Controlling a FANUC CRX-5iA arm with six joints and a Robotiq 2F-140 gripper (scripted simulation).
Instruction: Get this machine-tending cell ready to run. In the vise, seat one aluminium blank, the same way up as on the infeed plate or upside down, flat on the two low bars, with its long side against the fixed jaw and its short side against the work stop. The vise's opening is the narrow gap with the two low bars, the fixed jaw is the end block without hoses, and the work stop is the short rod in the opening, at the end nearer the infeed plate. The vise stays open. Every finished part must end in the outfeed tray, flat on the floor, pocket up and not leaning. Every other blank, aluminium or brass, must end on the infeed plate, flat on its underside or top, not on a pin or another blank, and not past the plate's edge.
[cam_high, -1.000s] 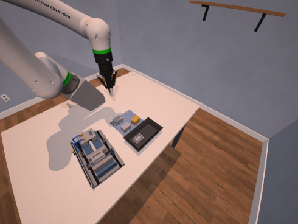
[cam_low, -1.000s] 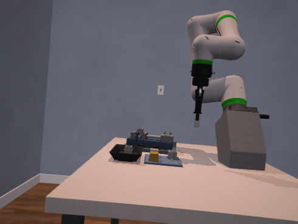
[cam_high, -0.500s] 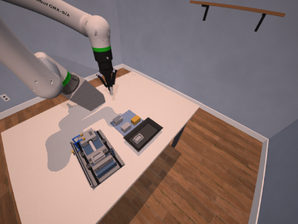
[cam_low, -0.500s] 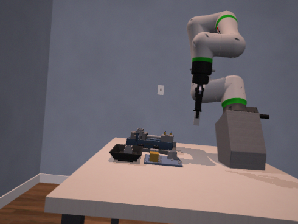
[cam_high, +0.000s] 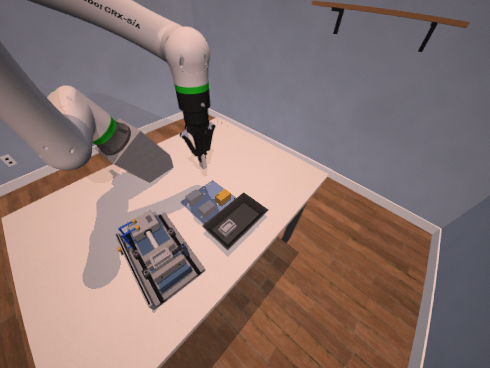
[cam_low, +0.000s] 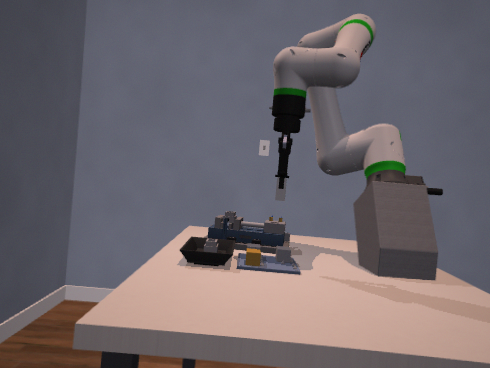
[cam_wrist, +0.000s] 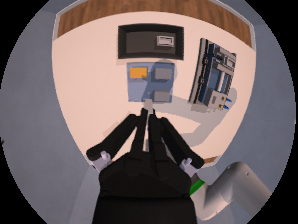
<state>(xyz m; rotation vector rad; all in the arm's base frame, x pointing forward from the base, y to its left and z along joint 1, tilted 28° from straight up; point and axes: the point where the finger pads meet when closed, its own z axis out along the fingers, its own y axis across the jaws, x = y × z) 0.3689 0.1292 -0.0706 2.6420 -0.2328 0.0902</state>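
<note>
The brass blank lies 70 mm ahead of my hand, 30 mm to the left of it and 190 mm below it. Round my hand: vise (60 mm ahead, 300 mm to the right, 180 mm below).
</note>
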